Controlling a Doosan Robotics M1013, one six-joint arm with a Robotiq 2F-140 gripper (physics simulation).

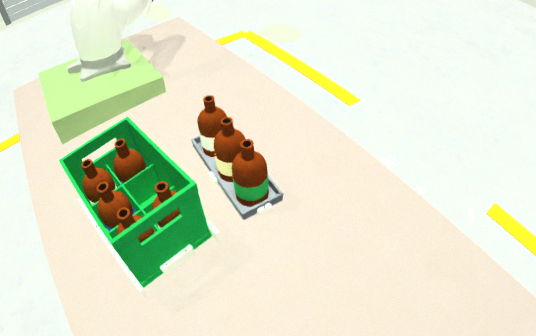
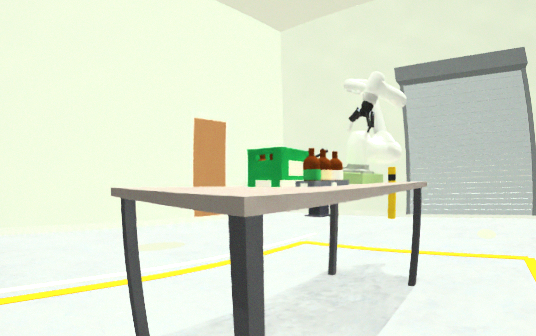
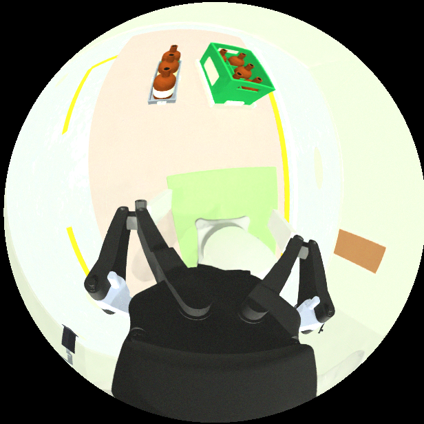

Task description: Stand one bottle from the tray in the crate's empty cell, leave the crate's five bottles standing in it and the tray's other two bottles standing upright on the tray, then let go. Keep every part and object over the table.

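Places are measured from the arm's base along level axes (x right, y back, z down), in centimetres.
Where they show: gripper, fingertip midpoint: [image 1: 123,10] [image 2: 356,134]; arm's base at its link origin: [image 1: 103,64] [image 2: 357,172].
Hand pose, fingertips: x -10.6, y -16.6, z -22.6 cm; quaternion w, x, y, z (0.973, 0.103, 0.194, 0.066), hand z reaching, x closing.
Note:
Things, the pixels of their top centre, and the offset from my fingertips. Level surfaces: height alone.
- green crate at its top centre: [image 1: 118,170] [image 2: 279,150] dz +12.1, dx +13.5, dy -50.7 cm
- grey tray at its top centre: [image 1: 232,163] [image 2: 324,180] dz +27.1, dx -11.2, dy -47.1 cm
- green-labelled at its top centre: [image 1: 246,143] [image 2: 311,148] dz +13.6, dx -11.7, dy -55.8 cm
- cream-labelled at its top centre: [image 1: 226,120] [image 2: 322,149] dz +13.6, dx -11.1, dy -47.4 cm
- white-labelled at its top centre: [image 1: 208,98] [image 2: 334,151] dz +13.6, dx -10.7, dy -38.0 cm
- table at its surface level: dz +29.6 cm
The green crate [image 1: 187,237] [image 2: 265,172] [image 3: 219,87] stands on the table with five brown bottles upright in it. Its empty cell [image 1: 143,186] is the middle one on the tray's side. The grey tray [image 1: 231,192] [image 2: 322,183] [image 3: 171,101] holds three upright brown bottles in a row: green-labelled [image 1: 251,175] [image 2: 312,165], cream-labelled [image 1: 229,150] [image 2: 324,166] and white-labelled [image 1: 211,125] [image 2: 335,165] [image 3: 164,82], the last nearest the robot base. My gripper [image 2: 360,128] [image 3: 221,207] is open and empty, high above the base, away from crate and tray.
The robot stands on a light green block [image 1: 107,102] [image 2: 363,178] [image 3: 225,192] at one end of the table [image 1: 350,250] [image 2: 200,192] [image 3: 130,150]. The tray lies beside the crate with a gap between them. The crate's walls rise around its bottles.

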